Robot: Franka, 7 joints.
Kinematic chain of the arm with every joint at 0, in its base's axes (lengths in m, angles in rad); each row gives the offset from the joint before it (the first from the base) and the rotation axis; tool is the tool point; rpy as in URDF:
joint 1: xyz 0 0 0.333 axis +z
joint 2: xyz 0 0 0 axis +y
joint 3: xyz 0 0 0.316 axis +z
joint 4: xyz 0.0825 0 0 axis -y
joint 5: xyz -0.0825 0 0.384 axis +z
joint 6: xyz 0 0 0 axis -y
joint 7: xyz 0.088 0 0 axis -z
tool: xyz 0 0 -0.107 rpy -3.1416 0 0
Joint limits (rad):
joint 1: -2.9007..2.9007
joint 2: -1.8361..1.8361
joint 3: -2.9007..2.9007
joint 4: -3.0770..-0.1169
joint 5: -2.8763..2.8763
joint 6: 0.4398..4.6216
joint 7: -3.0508..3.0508
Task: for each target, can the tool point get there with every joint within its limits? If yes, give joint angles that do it. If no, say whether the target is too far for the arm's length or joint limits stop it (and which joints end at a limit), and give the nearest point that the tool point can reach.
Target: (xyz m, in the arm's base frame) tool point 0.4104 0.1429 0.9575
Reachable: yes | joints 0.8010 0.1513 -0.5327 -1.1488 0.1528 3.9791 1.7484
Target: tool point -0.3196 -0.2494 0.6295
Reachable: yes | joints -2.0650 -0.5930 -0.2526 -2.1953 -0.5543 1.8794 -2.1451
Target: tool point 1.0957 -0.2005 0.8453
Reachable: no: too far | nearest point 0.7667 -0.1403 0.6915 | short by 0.368 m
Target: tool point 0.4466 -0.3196 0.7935
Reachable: yes | joints -1.9671 0.0734 1.5291 -1.2662 2.4139 3.2509 1.9938
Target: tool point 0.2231 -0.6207 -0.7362
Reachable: no: too far | nearest point 0.1647 -0.4582 -0.3202 | short by 0.450 m
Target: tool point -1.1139 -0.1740 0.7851
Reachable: no: too far | nearest point -0.7867 -0.1229 0.6523 | short by 0.357 m
